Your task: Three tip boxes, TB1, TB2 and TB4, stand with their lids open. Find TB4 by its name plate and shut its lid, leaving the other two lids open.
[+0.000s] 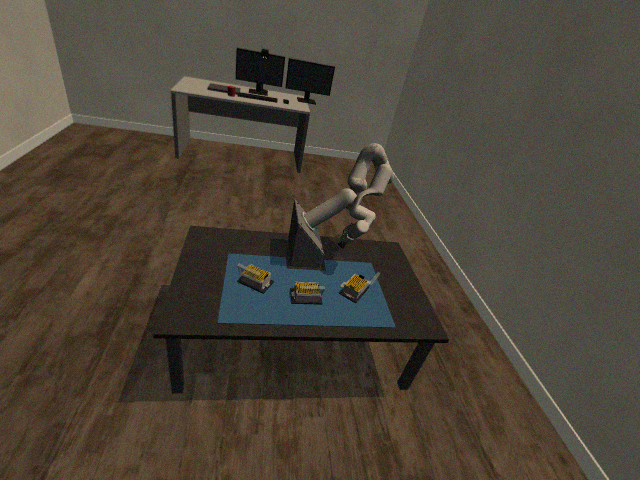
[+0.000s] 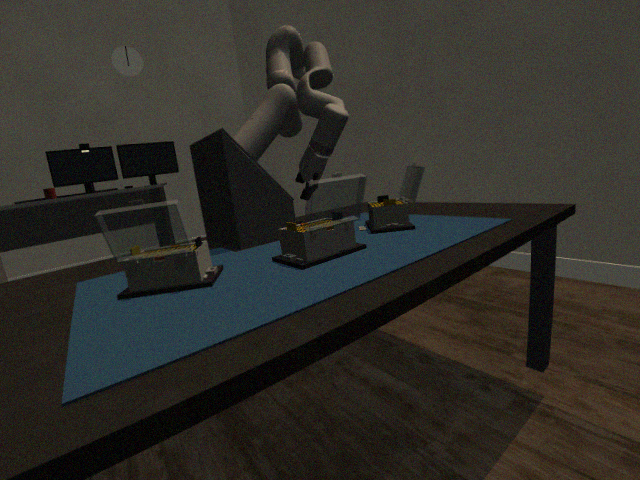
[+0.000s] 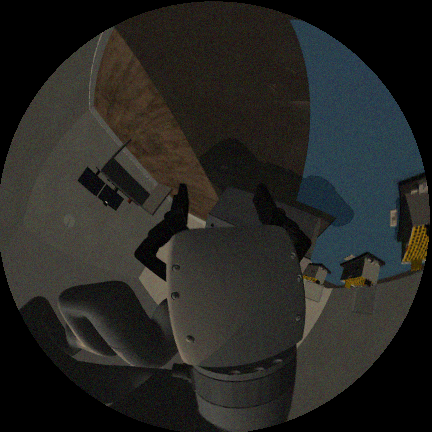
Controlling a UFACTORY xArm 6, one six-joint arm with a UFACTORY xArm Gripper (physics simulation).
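Frame: origin at the arm's base, x ahead, y left, z up, level; millimetres.
Where they show: gripper, fingertip midpoint: point(image 1: 342, 238) point(image 2: 301, 190) point(image 3: 222, 190); arm's base, origin of the base link: point(image 1: 307, 221) point(image 2: 231, 166).
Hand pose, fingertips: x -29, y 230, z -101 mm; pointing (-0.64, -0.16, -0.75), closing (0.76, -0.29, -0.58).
Note:
Each offset is from my fingertips to the top centre of the thing. "*": to the spot under its first point. Level surfaces: height alone.
Three grey tip boxes with yellow tips stand on the blue mat: a left one point(image 1: 255, 279) point(image 2: 166, 271) point(image 3: 315, 272), a middle one point(image 1: 308, 296) point(image 2: 321, 242) point(image 3: 369, 270) and a right one point(image 1: 354, 287) point(image 2: 388, 217) point(image 3: 420, 205). Their clear lids stand open: the left lid @[* dx +422, dy -500, dz +1 mm] point(image 2: 142, 232), the middle lid @[* dx +501, dy -200, dz +14 mm] point(image 2: 337, 193) and the right lid @[dx +372, dy +117, dz +48 mm] point(image 1: 374, 279) point(image 2: 412, 183). The name plates are too small and dark to read, so I cannot tell which box is TB4. My gripper point(image 1: 341, 244) point(image 2: 304, 187) point(image 3: 222, 190) is open and empty, above the table's rear part, behind the right and middle boxes and apart from them.
The blue mat @[dz -105 mm] point(image 1: 258, 312) point(image 2: 232, 310) point(image 3: 350, 100) lies on the dark table @[dz -109 mm] point(image 1: 199, 279). The arm's dark wedge-shaped pedestal point(image 1: 305, 245) point(image 2: 242, 206) stands at the mat's back edge, beside the gripper. A desk point(image 1: 206, 95) with two monitors stands far behind.

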